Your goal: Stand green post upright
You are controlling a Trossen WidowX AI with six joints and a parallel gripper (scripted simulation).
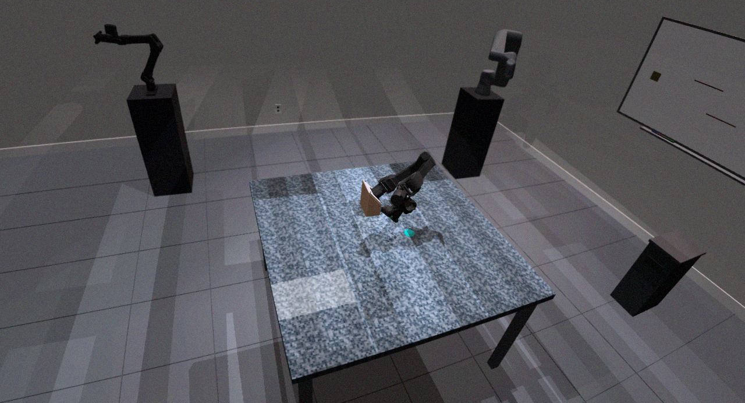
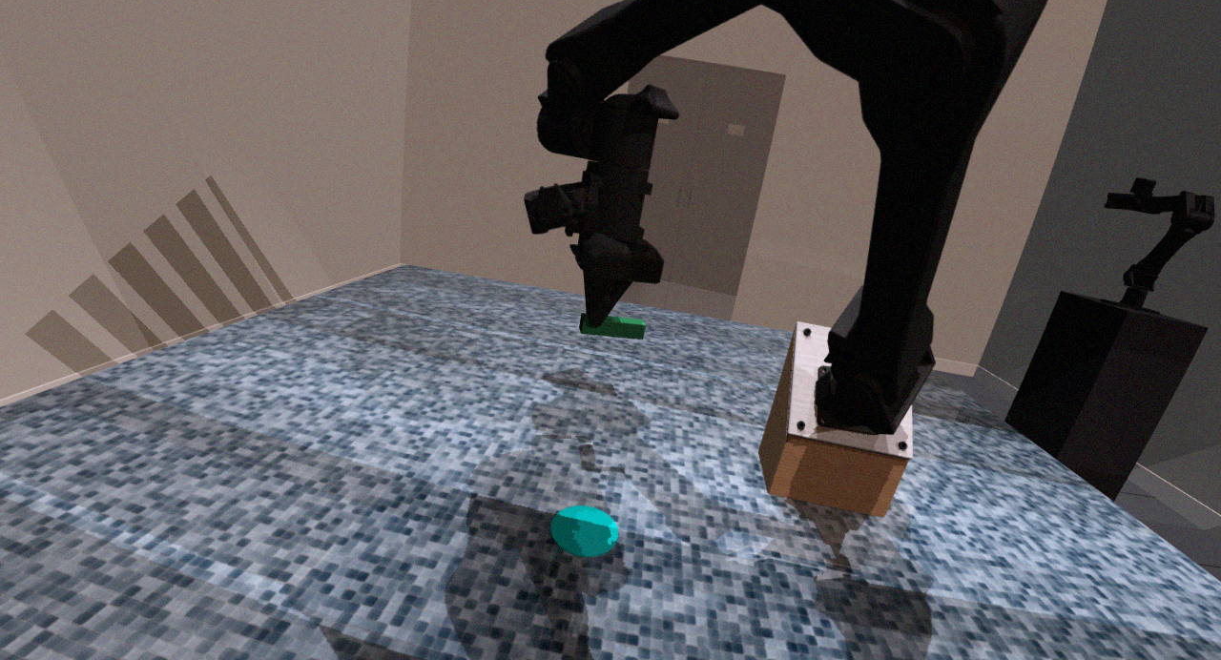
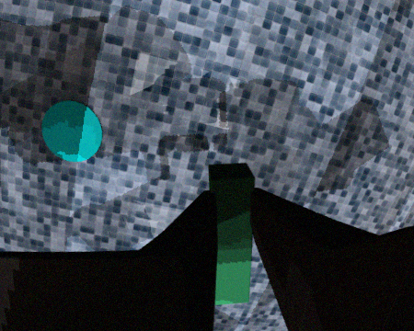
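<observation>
Now: the cyan circle 4 cm behind my gripper tip, 12 cm to the left of it and 15 cm below it. Also, from my gripper tip: green post (2 cm behind, 1 cm to the right).
</observation>
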